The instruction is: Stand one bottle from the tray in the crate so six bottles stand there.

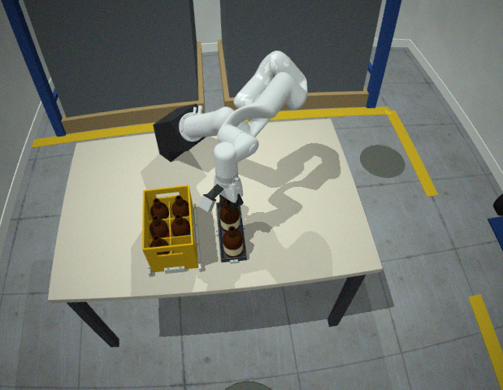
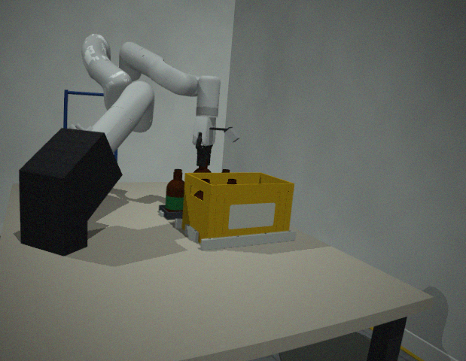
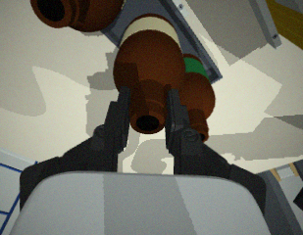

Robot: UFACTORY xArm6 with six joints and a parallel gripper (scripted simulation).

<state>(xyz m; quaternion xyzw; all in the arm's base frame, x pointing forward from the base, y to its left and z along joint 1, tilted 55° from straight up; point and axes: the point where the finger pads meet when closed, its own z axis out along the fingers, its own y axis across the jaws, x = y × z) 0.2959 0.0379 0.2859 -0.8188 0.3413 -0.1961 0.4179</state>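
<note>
Right now the glass bottle is 9 cm ahead of my hand, 3 cm to the left of it and 11 cm below it. Round my hand: yellow crate 8 cm ahead, 22 cm to the right, 11 cm below.
</note>
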